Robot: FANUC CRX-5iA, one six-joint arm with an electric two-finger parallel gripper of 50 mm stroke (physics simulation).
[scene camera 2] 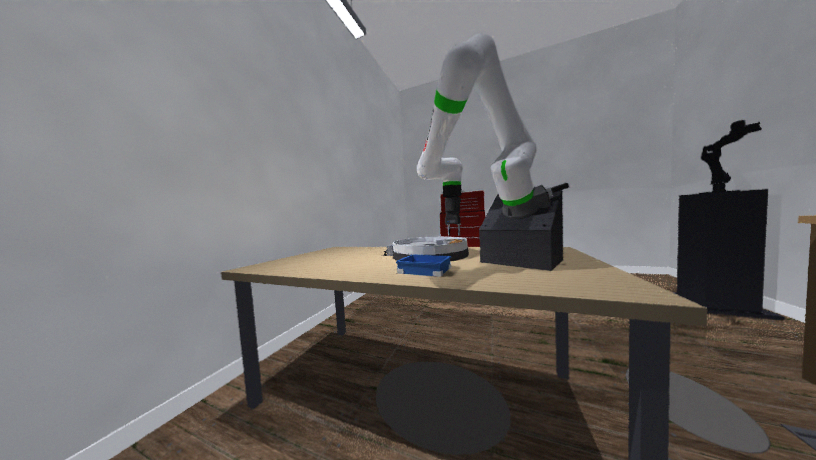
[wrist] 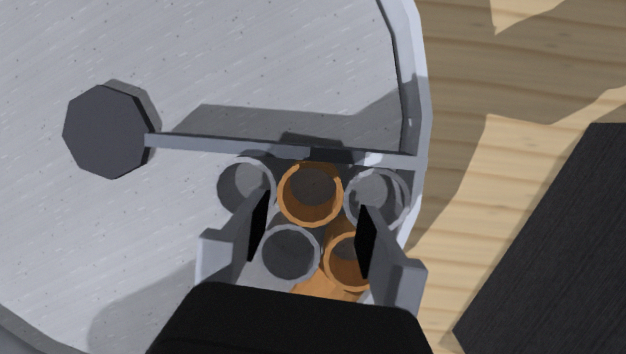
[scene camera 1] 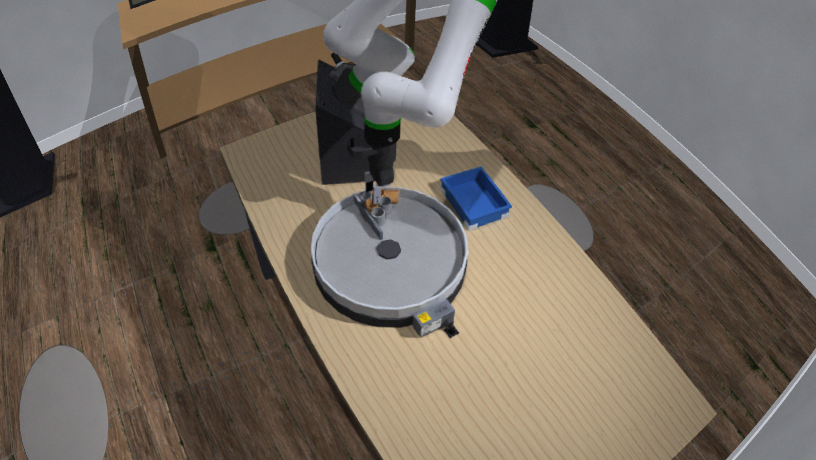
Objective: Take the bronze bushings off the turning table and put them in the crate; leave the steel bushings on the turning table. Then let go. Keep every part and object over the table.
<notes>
In view: my gripper [scene camera 1: 372, 196].
My gripper is seen too in the wrist view [wrist: 312, 217].
</notes>
